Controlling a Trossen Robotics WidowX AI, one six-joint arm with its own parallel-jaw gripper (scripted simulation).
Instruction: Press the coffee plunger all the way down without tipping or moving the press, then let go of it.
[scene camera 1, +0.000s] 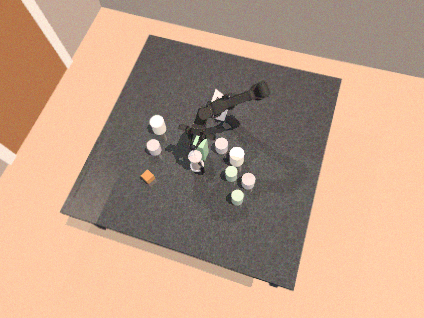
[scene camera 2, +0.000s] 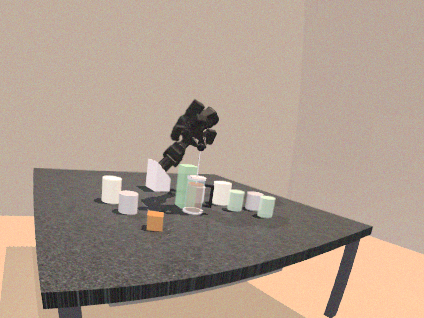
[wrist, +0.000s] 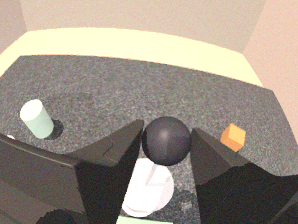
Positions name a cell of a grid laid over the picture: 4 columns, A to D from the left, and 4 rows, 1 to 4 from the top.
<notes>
In view: the gripper (scene camera 2: B2) and a coffee press (scene camera 2: B3).
The coffee press also shows in the wrist view (wrist: C3). The gripper shows as well in the wrist view (wrist: C3).
</notes>
